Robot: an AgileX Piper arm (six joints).
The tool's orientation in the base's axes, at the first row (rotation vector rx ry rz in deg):
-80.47 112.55 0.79
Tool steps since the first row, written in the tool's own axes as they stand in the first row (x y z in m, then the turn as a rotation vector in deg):
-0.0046 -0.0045 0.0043 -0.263 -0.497 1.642
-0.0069 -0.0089 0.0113 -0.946 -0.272 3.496
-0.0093 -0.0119 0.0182 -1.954 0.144 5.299
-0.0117 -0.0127 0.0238 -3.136 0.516 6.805
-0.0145 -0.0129 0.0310 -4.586 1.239 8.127
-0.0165 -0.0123 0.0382 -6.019 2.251 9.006
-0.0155 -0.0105 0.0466 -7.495 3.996 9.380
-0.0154 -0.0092 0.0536 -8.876 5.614 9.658
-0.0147 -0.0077 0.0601 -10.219 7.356 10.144
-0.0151 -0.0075 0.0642 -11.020 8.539 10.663
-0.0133 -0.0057 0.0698 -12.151 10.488 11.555
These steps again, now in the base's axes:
0.0068 0.0036 0.0010 1.332 0.661 -0.895
0.0145 0.0065 -0.0013 2.243 2.047 -1.993
0.0211 0.0100 -0.0040 3.019 3.758 -2.947
0.0251 0.0138 -0.0066 3.700 5.476 -3.567
0.0296 0.0189 -0.0104 4.033 7.487 -4.037
0.0332 0.0236 -0.0149 3.887 9.427 -4.293
0.0361 0.0268 -0.0224 2.868 11.502 -4.427
0.0387 0.0301 -0.0282 1.889 13.410 -4.492
0.0408 0.0327 -0.0340 0.912 15.419 -4.781
0.0429 0.0347 -0.0369 0.332 16.767 -5.179
0.0441 0.0362 -0.0427 -0.632 18.846 -5.965

